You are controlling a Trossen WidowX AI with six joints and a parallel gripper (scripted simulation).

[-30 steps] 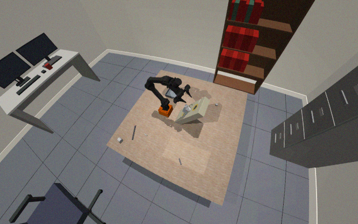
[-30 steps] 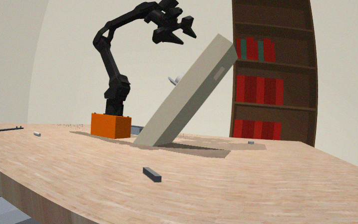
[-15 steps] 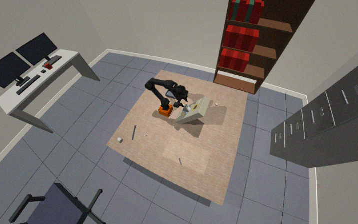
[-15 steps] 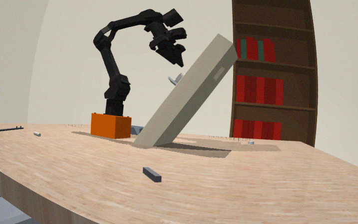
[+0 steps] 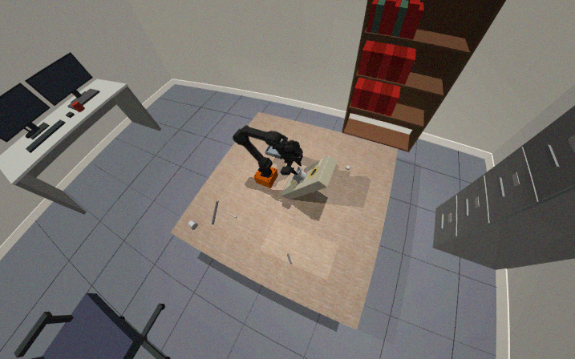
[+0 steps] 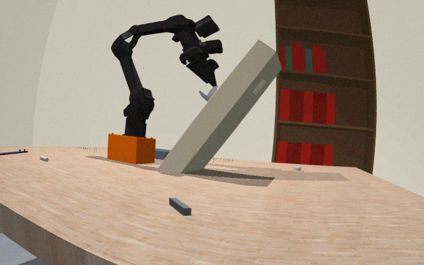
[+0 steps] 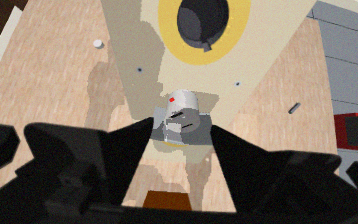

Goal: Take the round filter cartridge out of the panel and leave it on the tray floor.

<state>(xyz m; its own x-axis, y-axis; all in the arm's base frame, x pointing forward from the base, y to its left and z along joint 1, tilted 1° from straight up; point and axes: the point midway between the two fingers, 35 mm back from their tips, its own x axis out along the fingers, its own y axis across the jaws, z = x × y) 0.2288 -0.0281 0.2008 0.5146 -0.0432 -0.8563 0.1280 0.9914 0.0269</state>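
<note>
Right now my gripper tip is 3 cm above the round filter cartridge and 2 cm short of it. Round my gripper tip: white peg (38 cm behind, 31 cm to the right, 24 cm below); dark block (47 cm to the right, 24 cm below, 7 cm ahead); white piece (30 cm ahead, 27 cm to the left, 24 cm below).
</note>
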